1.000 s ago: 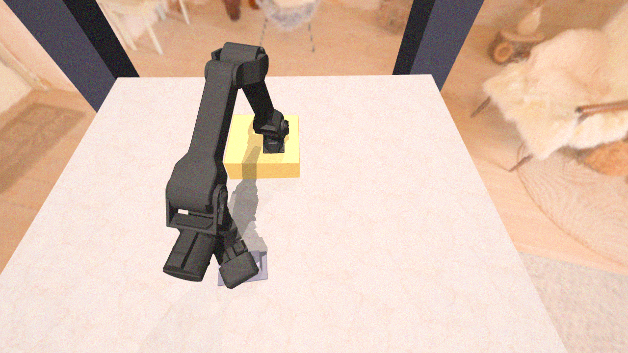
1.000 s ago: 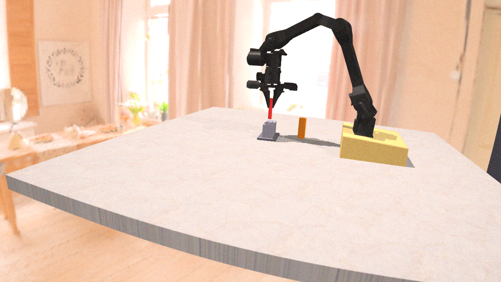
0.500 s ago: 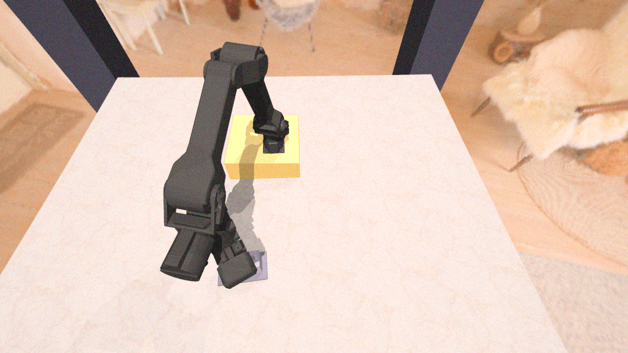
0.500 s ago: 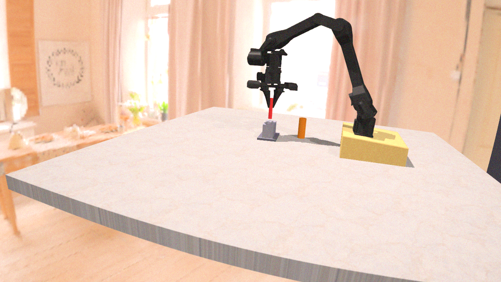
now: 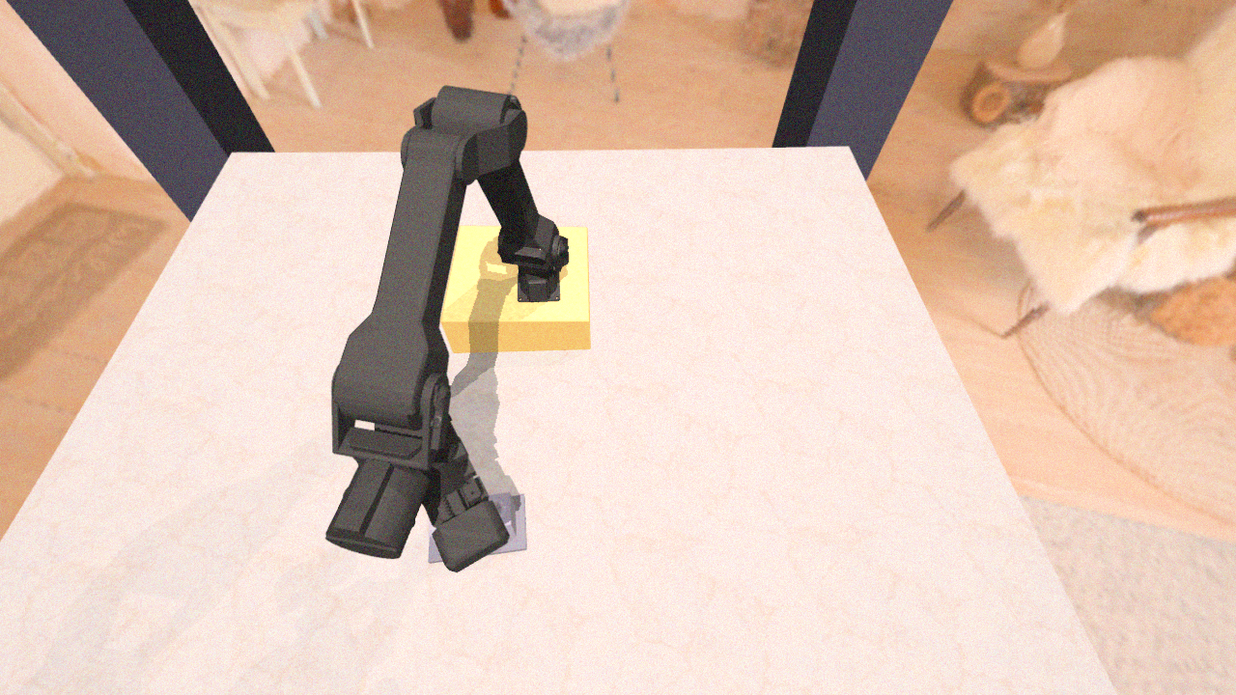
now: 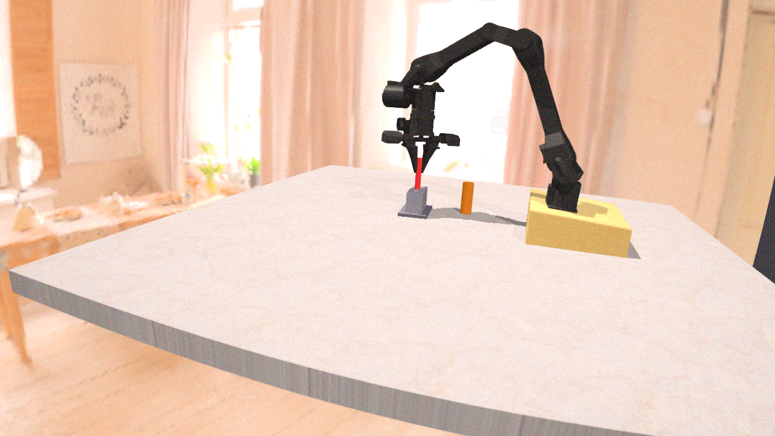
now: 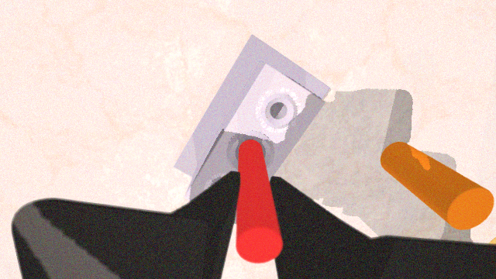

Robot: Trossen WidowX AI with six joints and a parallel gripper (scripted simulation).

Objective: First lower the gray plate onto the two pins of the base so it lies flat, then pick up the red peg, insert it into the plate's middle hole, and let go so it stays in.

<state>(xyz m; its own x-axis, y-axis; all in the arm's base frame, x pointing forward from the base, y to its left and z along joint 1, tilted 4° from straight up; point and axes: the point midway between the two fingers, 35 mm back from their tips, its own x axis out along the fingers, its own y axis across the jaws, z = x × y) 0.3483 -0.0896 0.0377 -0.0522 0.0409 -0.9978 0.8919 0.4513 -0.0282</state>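
The red peg lies right at my gripper tip. Round my gripper tip: gray plate (5 cm below); orange cylinder (12 cm behind, 5 cm to the right, 6 cm below); base (9 cm below).
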